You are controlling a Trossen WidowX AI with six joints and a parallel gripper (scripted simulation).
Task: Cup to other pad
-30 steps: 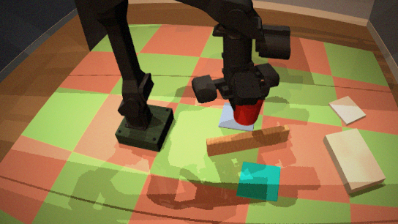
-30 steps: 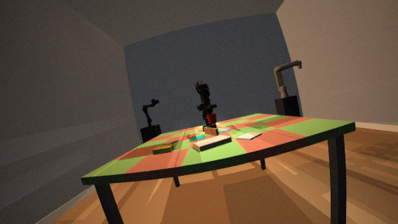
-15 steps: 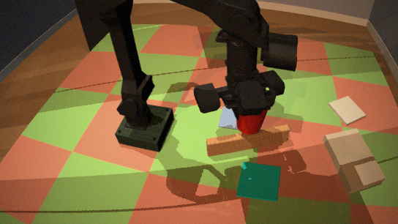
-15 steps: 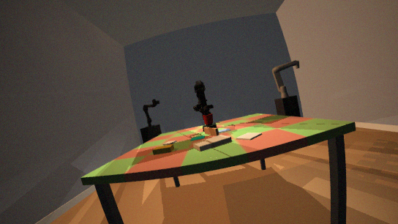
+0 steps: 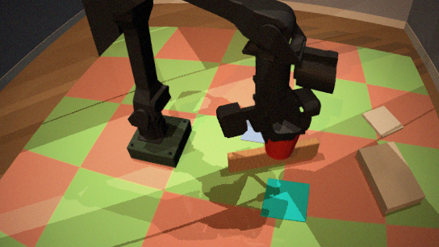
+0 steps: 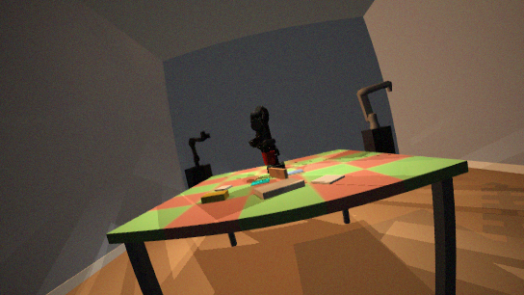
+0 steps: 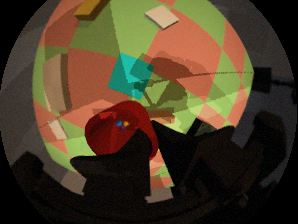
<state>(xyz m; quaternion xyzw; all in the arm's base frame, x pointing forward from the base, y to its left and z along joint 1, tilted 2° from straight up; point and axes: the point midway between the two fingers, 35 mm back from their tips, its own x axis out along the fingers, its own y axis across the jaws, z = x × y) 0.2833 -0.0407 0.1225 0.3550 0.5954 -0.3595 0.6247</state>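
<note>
Right now the cyan pad is 60 mm ahead of my gripper tip, 60 mm to the right of it and 130 mm below it. Round my gripper tip: wooden bar (20 mm ahead, 40 mm to the left, 100 mm below); then red cup (30 mm ahead, 10 mm to the left); then yellow block (280 mm ahead, 250 mm to the right, 110 mm below).
</note>
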